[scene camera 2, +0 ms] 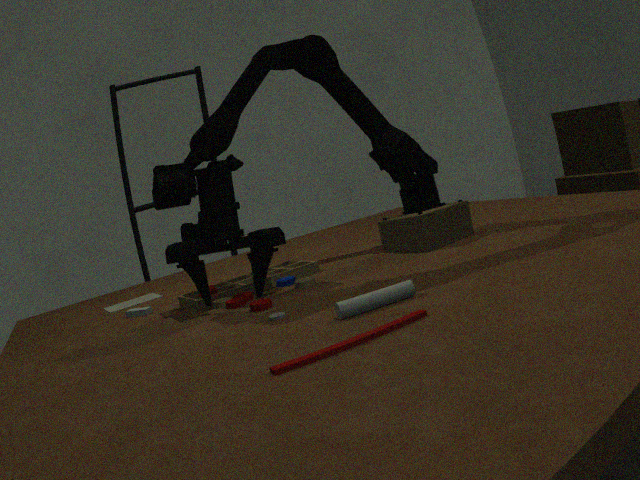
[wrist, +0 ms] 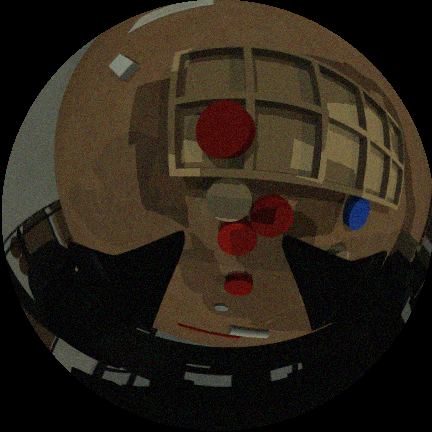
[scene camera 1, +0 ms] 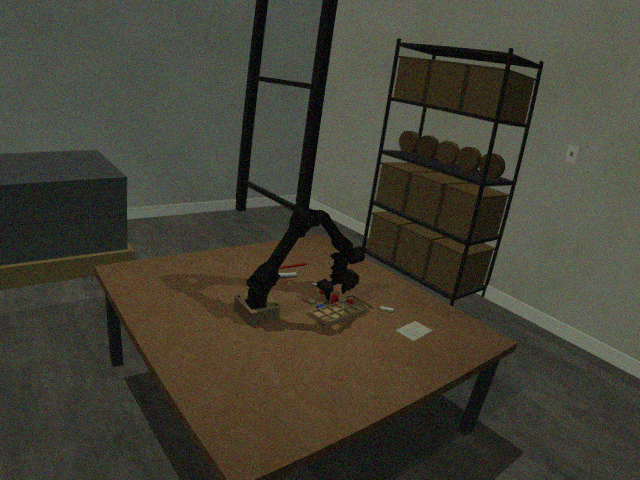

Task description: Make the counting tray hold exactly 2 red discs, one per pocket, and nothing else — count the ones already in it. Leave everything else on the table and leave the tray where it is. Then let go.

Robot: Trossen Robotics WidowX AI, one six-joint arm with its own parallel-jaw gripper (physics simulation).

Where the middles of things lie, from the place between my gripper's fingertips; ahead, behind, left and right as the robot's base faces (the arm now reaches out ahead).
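Labels:
The wooden counting tray (wrist: 314, 125) is my first reference: my hand is 50 mm past the tray and 110 mm to the left of it. Counted from my hand, the blue disc (wrist: 355, 212) sits 60 mm to the right and 110 mm behind, while the red rod (scene camera 2: 329, 351) is 340 mm to the left and 30 mm behind. Going by their middles, the red rod is the farthest from my hand of the things named here.

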